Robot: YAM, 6 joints.
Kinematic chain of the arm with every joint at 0, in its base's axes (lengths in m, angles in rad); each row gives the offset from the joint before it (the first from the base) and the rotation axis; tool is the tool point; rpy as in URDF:
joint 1: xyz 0 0 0.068 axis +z
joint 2: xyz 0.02 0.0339 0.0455 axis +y
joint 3: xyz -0.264 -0.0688 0 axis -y
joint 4: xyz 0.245 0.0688 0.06 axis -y
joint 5: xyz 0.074 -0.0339 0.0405 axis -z
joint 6: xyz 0.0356 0 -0.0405 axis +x
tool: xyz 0 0 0 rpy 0 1.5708 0
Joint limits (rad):
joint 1: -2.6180..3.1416
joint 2: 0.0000..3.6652
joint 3: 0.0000..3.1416
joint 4: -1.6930..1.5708
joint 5: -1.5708..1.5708
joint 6: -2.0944..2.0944
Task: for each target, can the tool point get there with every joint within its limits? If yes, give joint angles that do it. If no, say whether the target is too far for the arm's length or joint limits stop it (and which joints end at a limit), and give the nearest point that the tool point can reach.
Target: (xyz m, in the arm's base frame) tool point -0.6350 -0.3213 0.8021
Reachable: no: too far | nearest point -0.4028 -0.2284 0.5553 | short by 0.351 m
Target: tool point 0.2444 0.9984 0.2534
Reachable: no: too far | nearest point 0.1521 0.6215 0.1995 | short by 0.392 m
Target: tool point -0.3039 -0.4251 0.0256
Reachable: yes | joints -2.1833 2.6389 1.9181 -0.4002 0.1201 -0.3156
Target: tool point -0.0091 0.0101 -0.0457
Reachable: yes | joints -0.0258 3.0559 0.4239 -0.4183 -0.2805 0.2713
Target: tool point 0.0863 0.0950 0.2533
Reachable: yes | joints 0.8331 0.7095 0.6993 -0.9478 -0.0013 -0.7973
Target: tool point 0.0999 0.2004 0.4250
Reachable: yes | joints 1.0247 1.0613 1.2440 -0.3997 -0.5538 -0.6105
